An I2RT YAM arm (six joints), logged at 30 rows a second.
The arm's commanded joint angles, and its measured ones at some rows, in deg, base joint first. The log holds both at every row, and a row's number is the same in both.
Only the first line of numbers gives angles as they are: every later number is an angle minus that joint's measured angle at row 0.
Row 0, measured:
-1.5, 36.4, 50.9, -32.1, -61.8, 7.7
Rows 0 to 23, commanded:
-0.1, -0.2, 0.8, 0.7, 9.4, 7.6
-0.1, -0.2, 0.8, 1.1, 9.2, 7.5
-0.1, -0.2, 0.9, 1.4, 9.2, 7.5
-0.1, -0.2, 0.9, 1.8, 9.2, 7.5
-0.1, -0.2, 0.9, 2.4, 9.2, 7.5
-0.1, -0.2, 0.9, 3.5, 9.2, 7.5
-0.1, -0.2, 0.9, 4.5, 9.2, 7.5
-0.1, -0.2, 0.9, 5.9, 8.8, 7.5
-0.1, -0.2, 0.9, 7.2, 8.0, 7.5
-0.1, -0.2, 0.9, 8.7, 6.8, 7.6
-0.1, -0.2, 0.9, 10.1, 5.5, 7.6
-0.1, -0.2, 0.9, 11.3, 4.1, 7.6
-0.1, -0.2, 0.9, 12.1, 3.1, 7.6
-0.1, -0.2, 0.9, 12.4, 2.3, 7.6
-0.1, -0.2, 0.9, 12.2, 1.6, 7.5
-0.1, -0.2, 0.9, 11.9, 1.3, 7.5
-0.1, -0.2, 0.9, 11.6, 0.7, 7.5
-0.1, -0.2, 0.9, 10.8, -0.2, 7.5
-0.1, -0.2, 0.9, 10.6, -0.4, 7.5
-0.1, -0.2, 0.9, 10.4, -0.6, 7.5
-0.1, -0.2, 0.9, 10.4, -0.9, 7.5
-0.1, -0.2, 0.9, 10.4, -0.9, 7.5
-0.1, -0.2, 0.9, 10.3, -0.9, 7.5
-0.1, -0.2, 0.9, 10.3, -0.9, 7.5
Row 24, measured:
0.0, 0.0, 0.0, 10.2, 0.3, 7.5
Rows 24 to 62, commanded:
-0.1, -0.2, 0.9, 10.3, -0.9, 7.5
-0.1, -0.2, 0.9, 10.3, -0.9, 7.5
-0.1, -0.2, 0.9, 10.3, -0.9, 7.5
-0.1, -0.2, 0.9, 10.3, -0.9, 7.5
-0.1, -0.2, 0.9, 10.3, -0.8, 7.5
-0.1, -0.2, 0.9, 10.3, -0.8, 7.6
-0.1, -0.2, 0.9, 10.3, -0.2, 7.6
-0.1, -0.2, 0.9, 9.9, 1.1, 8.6
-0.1, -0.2, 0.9, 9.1, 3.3, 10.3
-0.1, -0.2, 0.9, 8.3, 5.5, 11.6
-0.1, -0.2, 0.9, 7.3, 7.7, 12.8
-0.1, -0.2, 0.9, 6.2, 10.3, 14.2
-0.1, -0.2, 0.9, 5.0, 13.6, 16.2
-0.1, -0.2, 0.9, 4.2, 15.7, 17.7
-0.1, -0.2, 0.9, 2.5, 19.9, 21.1
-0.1, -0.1, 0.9, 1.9, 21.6, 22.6
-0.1, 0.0, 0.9, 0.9, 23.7, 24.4
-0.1, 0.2, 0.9, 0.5, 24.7, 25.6
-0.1, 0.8, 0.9, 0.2, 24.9, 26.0
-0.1, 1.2, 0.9, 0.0, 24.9, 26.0
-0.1, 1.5, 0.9, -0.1, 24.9, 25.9
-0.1, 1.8, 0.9, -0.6, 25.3, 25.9
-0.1, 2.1, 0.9, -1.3, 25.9, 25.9
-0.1, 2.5, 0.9, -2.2, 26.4, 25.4
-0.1, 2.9, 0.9, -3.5, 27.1, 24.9
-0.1, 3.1, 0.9, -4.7, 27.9, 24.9
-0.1, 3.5, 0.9, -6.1, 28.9, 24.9
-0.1, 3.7, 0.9, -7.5, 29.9, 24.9
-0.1, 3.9, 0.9, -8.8, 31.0, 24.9
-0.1, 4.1, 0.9, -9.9, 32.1, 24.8
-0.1, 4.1, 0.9, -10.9, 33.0, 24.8
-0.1, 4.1, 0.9, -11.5, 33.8, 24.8
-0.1, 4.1, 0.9, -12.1, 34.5, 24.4
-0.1, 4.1, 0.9, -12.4, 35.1, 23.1
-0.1, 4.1, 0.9, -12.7, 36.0, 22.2
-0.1, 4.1, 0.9, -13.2, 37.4, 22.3
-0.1, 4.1, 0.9, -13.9, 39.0, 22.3
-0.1, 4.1, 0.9, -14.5, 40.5, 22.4
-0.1, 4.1, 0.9, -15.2, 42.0, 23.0
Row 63, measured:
0.0, 4.5, 0.0, -14.4, 35.7, 23.6
